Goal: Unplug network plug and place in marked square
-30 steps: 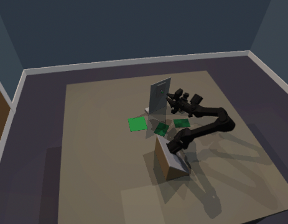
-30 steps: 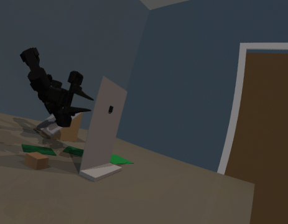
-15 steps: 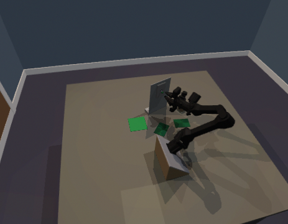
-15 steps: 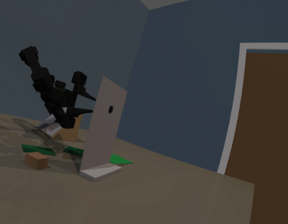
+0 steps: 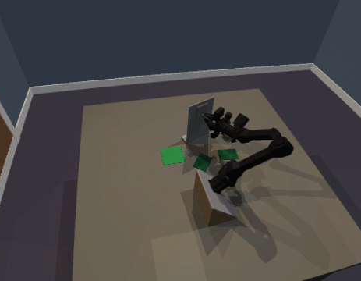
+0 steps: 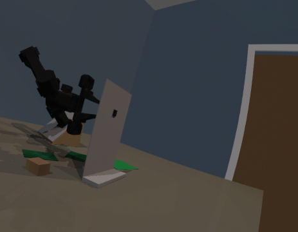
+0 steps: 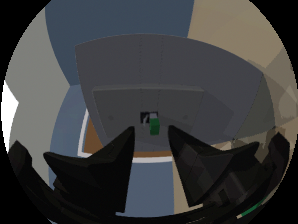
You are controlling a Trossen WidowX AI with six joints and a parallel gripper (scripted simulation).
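The small green plug is 2 cm ahead of my gripper tip and 1 cm to the left of it. The rest, counted from my gripper tip: grey upright panel: 7 cm below, 4 cm ahead, 1 cm to the left.
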